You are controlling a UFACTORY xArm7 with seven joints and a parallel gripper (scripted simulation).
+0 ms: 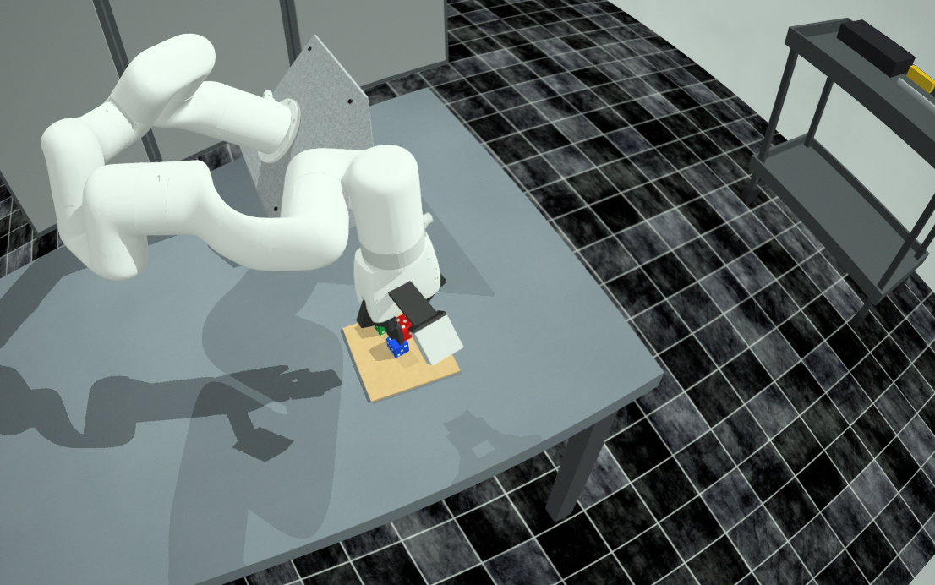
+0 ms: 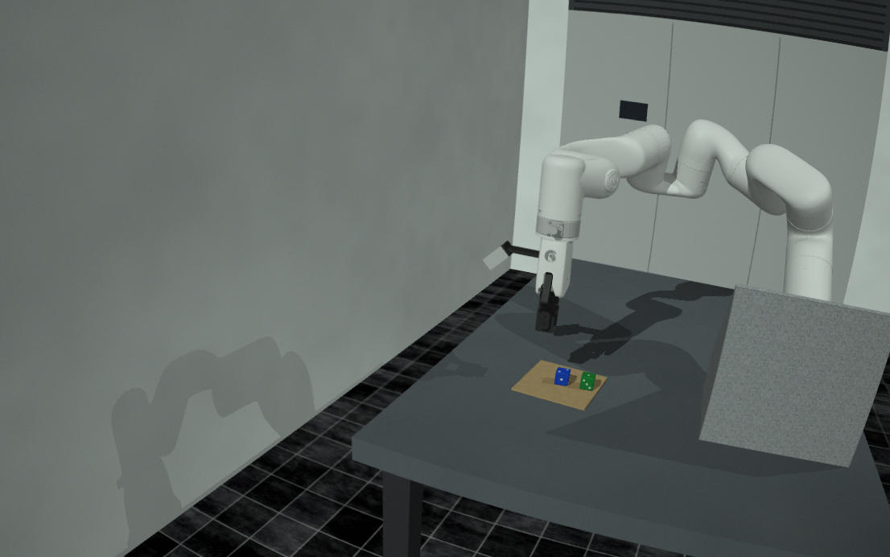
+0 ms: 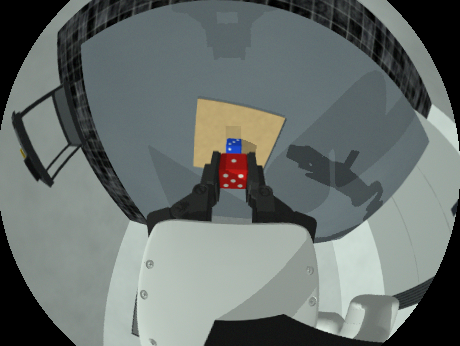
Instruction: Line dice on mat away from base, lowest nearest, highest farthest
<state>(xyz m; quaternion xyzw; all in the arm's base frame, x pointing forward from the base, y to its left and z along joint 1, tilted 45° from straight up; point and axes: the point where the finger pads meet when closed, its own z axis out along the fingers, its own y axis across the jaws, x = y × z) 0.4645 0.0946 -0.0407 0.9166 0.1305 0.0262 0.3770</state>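
The blue die lies 4 cm behind my hand, 1 cm to the right of it and 11 cm below it. Also, from my hand: red die (1 cm below); green die (9 cm behind, 2 cm to the right, 11 cm below); tan mat (4 cm behind, 1 cm to the right, 12 cm below).
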